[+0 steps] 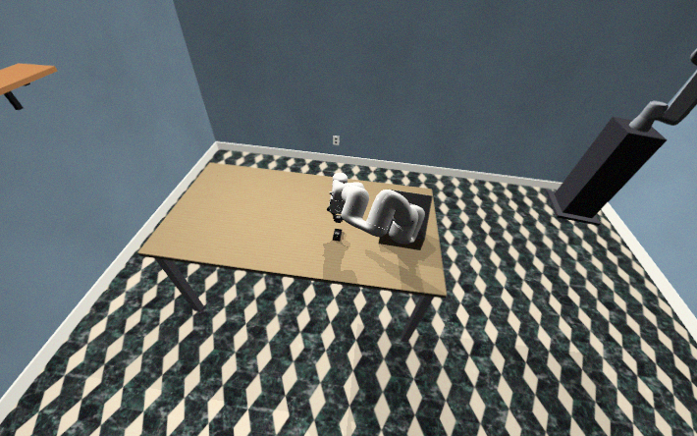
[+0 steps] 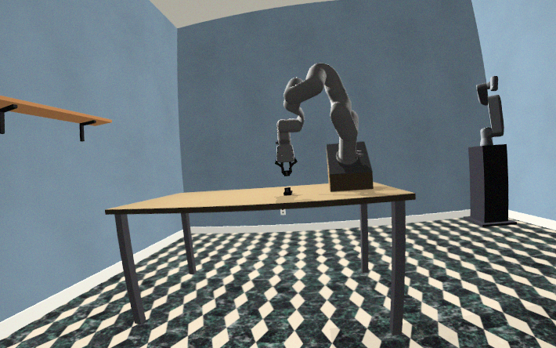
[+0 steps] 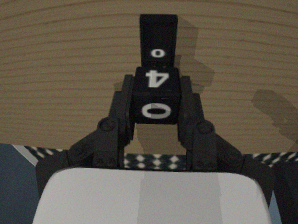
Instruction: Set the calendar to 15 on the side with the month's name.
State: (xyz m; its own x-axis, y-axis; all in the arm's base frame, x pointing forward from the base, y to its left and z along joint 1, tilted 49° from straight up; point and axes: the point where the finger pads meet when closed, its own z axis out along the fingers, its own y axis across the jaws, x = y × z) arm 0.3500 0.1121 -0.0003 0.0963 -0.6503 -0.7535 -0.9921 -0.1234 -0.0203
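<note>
My gripper is now 10 mm above the black digit cube. Round my hand: black cube (110 mm below, 40 mm to the left).
</note>
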